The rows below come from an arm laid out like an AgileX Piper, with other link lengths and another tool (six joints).
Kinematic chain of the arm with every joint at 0, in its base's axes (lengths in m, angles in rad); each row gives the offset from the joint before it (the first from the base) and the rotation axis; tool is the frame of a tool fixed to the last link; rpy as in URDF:
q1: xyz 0 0 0.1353 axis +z
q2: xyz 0 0 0 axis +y
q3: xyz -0.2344 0 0.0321 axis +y
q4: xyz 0.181 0 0.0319 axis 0.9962 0 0.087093
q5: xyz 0 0 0 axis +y
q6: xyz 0.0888 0 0.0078 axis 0.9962 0 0.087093
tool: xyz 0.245 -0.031 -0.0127 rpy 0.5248 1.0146 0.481
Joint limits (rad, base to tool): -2.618..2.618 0..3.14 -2.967..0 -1.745..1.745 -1.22..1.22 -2.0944..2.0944
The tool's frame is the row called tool.
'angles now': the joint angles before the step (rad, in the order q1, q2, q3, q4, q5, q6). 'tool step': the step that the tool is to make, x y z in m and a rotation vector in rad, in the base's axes. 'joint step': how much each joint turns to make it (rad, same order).
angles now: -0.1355 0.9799 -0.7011 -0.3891 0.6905 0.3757
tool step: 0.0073 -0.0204 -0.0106 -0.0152 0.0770 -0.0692
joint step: -0.0069 0.1821 -0.0921 -0.0905 0.0136 0.1044
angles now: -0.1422 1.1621 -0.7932 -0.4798 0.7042 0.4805
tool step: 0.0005 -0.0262 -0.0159 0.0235 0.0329 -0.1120
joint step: -0.1020 0.1428 -0.0585 -0.0127 -0.0401 0.0410
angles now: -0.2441 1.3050 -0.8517 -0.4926 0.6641 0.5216
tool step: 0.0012 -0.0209 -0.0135 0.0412 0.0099 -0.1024
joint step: -0.0975 0.1177 -0.0712 0.0315 -0.0266 0.0053
